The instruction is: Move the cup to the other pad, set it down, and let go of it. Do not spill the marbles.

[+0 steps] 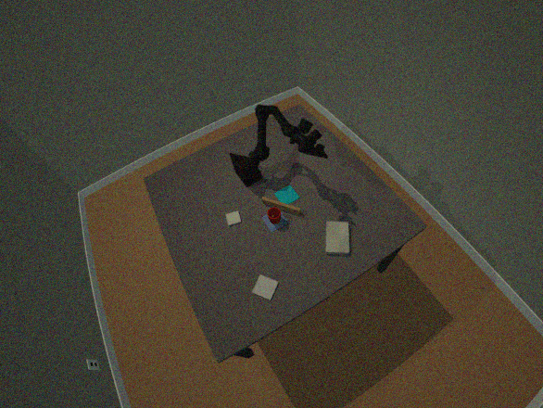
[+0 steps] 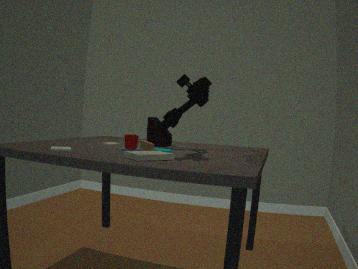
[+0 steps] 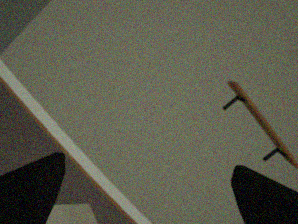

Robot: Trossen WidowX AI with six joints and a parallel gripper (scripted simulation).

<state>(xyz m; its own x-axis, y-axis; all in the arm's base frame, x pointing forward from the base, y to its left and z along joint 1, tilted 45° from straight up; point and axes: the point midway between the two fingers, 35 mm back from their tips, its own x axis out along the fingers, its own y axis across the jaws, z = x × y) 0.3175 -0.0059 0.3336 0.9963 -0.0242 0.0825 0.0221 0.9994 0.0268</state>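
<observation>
Now: gripper tip 3 cm past the red cup, 31 cm to the left of it and 29 cm above it. The rest, counted from my gripper tip: teal pad 12 cm behind, 16 cm to the right, 33 cm below; tan wooden block 8 cm behind, 23 cm to the right, 31 cm below; blue pad 3 cm behind, 31 cm to the right, 33 cm below.
</observation>
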